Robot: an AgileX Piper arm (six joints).
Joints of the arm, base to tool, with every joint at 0 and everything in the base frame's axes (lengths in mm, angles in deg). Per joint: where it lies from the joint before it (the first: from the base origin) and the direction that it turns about. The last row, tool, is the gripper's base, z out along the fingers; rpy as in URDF.
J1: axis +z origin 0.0 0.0 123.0
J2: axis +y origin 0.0 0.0 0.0
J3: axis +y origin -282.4 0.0 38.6
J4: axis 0.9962 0 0.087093 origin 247.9 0.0 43.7
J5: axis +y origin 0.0 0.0 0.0
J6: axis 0.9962 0 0.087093 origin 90.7 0.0 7.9
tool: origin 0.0 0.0 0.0 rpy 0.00 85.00 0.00
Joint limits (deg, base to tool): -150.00..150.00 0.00..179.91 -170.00..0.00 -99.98..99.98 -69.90..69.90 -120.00..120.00
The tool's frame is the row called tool.
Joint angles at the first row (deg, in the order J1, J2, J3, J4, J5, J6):
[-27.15, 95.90, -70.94, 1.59, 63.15, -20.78]
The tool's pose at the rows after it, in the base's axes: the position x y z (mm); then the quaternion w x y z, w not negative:
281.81 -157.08 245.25 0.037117 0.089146 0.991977 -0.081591
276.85 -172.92 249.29 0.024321 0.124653 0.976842 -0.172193
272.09 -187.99 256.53 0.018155 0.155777 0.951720 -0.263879
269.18 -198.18 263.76 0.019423 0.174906 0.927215 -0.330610
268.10 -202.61 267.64 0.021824 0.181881 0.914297 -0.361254
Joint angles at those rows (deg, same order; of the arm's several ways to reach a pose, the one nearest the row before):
[-27.15, 95.92, -70.94, -7.95, 62.75, -13.68]
[-27.15, 95.92, -70.94, -20.08, 61.85, -4.32]
[-27.15, 95.92, -70.94, -32.50, 61.85, 5.04]
[-27.15, 95.92, -70.94, -41.64, 62.23, 11.76]
[-27.15, 95.92, -70.94, -45.89, 62.46, 14.76]

